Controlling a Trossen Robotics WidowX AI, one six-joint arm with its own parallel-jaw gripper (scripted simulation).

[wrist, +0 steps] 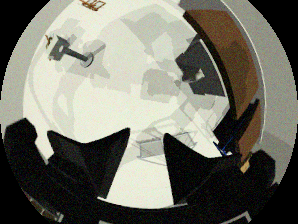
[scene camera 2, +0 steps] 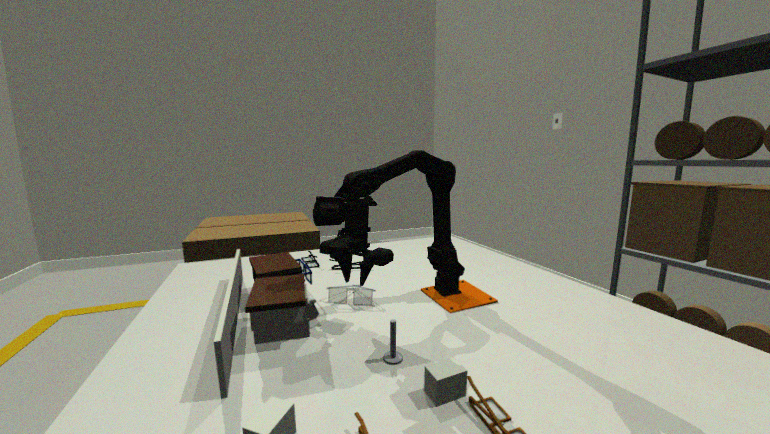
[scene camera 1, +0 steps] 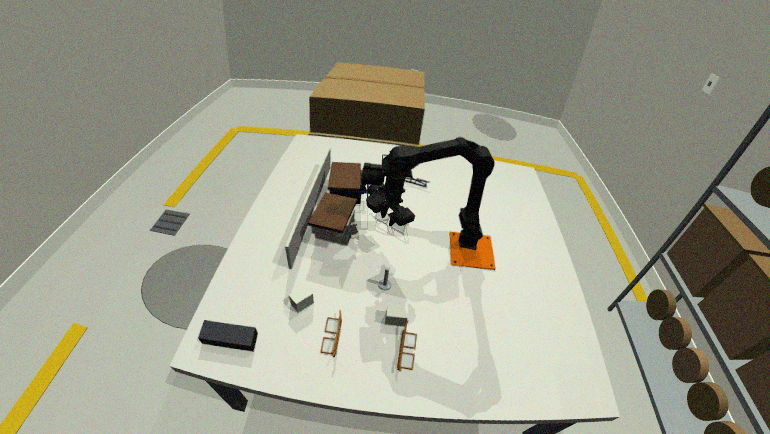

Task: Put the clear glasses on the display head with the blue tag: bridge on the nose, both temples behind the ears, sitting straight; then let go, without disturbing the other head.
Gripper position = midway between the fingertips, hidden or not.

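Note:
The gripper (scene camera 2: 354, 283) is visible, likewise at (scene camera 1: 386, 221) and (wrist: 147, 134). An upright panel (scene camera 2: 224, 339) is present; the panel (scene camera 1: 295, 237) is visible from that camera too.

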